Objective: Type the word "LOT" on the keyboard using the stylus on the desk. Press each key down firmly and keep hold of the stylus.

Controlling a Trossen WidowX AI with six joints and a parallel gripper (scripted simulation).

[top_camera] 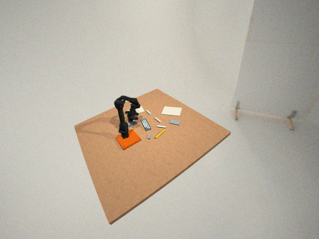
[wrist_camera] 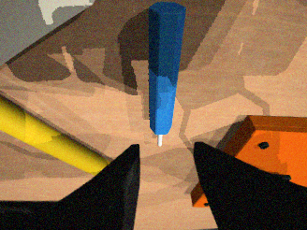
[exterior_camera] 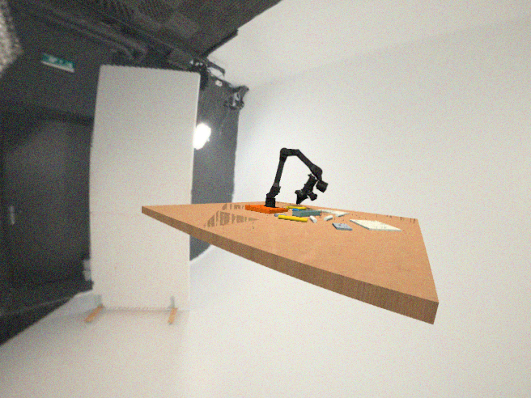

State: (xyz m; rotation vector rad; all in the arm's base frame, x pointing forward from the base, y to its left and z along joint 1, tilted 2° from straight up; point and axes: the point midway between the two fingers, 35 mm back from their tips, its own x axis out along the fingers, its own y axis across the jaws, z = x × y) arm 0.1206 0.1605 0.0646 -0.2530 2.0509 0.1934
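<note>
My gripper tip is 2 cm past the blue stylus, 1 cm to the left of it and 4 cm above it. From my gripper tip the other things lie so: small grey block 11 cm ahead, 28 cm to the right, 4 cm below; then yellow stick 22 cm ahead, 31 cm to the right, 4 cm below; then cream pad 52 cm ahead, 3 cm to the right, 4 cm below.
</note>
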